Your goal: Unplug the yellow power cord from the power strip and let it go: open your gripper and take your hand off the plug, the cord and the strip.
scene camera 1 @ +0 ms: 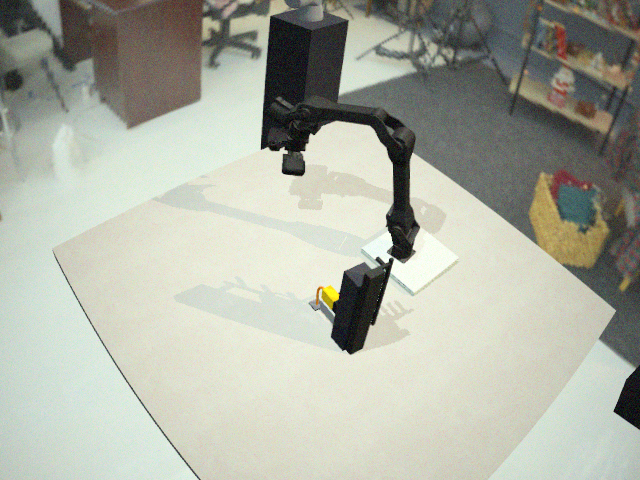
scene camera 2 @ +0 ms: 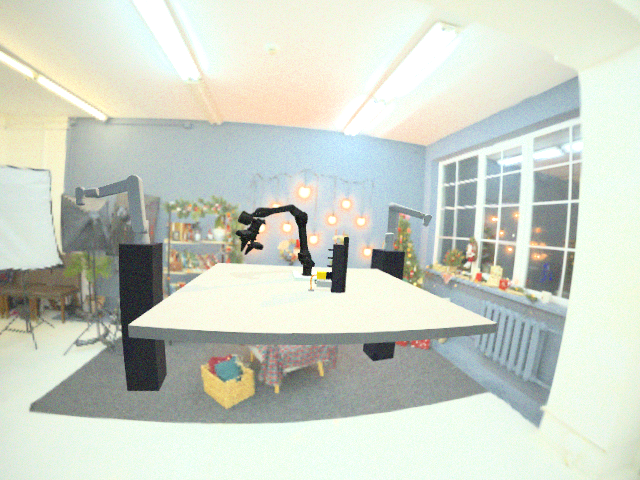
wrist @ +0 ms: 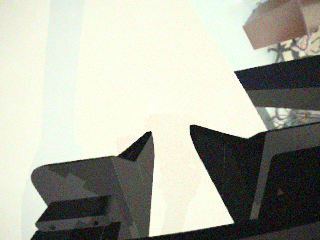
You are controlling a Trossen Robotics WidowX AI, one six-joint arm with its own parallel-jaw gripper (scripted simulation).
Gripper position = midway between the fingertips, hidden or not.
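Note:
The gripper (scene camera 1: pixel 289 159) is part of the scene, and in the wrist view the gripper (wrist: pixel 171 133) can be seen as well.

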